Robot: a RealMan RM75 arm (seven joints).
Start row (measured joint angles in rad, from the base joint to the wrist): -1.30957, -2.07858, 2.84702, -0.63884, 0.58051, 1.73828, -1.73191
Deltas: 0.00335, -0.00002, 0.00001, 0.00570, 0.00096, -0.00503, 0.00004; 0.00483, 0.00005, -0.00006, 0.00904, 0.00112, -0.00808, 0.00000; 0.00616, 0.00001, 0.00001, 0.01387, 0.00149, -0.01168, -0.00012; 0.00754, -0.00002, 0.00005, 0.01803, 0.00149, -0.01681, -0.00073; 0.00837, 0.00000, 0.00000, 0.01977, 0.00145, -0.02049, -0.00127; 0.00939, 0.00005, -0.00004, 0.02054, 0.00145, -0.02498, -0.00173; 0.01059, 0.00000, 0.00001, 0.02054, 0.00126, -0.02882, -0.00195; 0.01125, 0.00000, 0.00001, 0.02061, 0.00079, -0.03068, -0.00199; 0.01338, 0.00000, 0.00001, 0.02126, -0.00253, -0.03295, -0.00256; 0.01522, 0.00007, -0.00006, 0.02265, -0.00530, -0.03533, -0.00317; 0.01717, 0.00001, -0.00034, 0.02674, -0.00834, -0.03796, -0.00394; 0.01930, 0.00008, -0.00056, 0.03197, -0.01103, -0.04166, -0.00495; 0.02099, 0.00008, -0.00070, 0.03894, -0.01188, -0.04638, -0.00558; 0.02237, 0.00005, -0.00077, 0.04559, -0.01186, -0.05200, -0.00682; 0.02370, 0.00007, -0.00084, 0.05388, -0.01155, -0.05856, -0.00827; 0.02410, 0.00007, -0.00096, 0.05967, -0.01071, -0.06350, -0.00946
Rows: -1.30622, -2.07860, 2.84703, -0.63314, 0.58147, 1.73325, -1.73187; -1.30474, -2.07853, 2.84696, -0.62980, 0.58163, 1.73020, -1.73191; -1.30341, -2.07857, 2.84703, -0.62497, 0.58200, 1.72660, -1.73203; -1.30203, -2.07860, 2.84707, -0.62081, 0.58200, 1.72147, -1.73264; -1.30120, -2.07858, 2.84702, -0.61907, 0.58196, 1.71779, -1.73318; -1.30018, -2.07853, 2.84698, -0.61830, 0.58196, 1.71330, -1.73364; -1.29898, -2.07858, 2.84703, -0.61830, 0.58177, 1.70946, -1.73386; -1.29832, -2.07858, 2.84703, -0.61823, 0.58130, 1.70760, -1.73390; -1.29619, -2.07858, 2.84703, -0.61758, 0.57798, 1.70533, -1.73447; -1.29435, -2.07851, 2.84696, -0.61619, 0.57521, 1.70295, -1.73508; -1.29240, -2.07857, 2.84668, -0.61210, 0.57217, 1.70032, -1.73585; -1.29027, -2.07850, 2.84646, -0.60687, 0.56948, 1.69662, -1.73686; -1.28858, -2.07850, 2.84632, -0.59990, 0.56863, 1.69190, -1.73749; -1.28720, -2.07853, 2.84625, -0.59325, 0.56865, 1.68628, -1.73873; -1.28587, -2.07851, 2.84618, -0.58496, 0.56896, 1.67972, -1.74018; -1.28547, -2.07851, 2.84606, -0.57917, 0.56980, 1.67478, -1.74137
